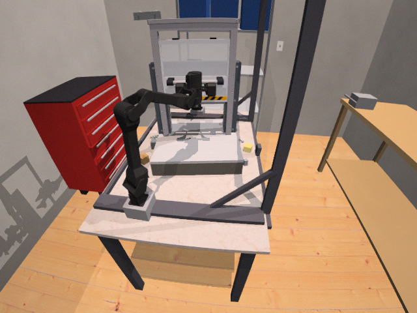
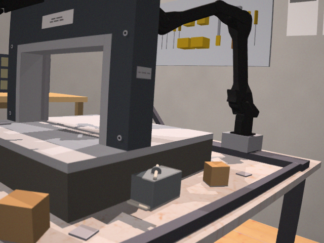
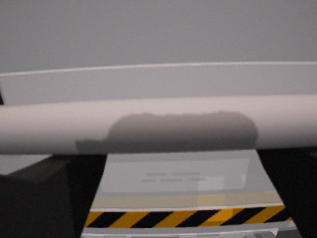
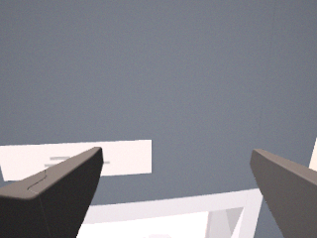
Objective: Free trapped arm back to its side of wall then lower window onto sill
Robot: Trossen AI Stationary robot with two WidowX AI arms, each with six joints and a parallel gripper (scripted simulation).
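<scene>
Now: the window sash 10 mm ahead of my left hand, 40 mm to the right of it and 60 mm above it. Also, from my left hand: brown cube 280 mm ahead, 150 mm to the left, 370 mm below; then yellow cube 290 mm behind, 80 mm to the right, 370 mm below.
</scene>
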